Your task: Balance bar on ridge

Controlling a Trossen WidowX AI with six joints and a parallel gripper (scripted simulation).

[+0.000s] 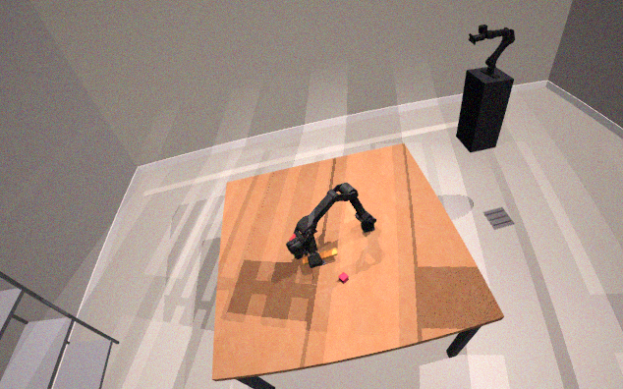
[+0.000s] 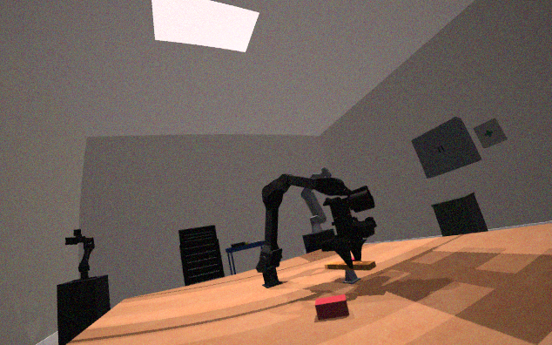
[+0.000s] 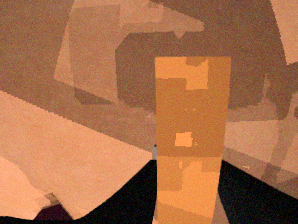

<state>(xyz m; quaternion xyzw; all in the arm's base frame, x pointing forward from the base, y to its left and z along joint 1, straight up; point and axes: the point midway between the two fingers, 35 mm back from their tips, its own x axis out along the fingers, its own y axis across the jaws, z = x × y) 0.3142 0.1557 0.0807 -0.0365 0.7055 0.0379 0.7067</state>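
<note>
Now: the orange bar 3 cm behind my gripper tip. The rest, counted from my gripper tip: red block: 18 cm to the right, 9 cm ahead, 3 cm below.
</note>
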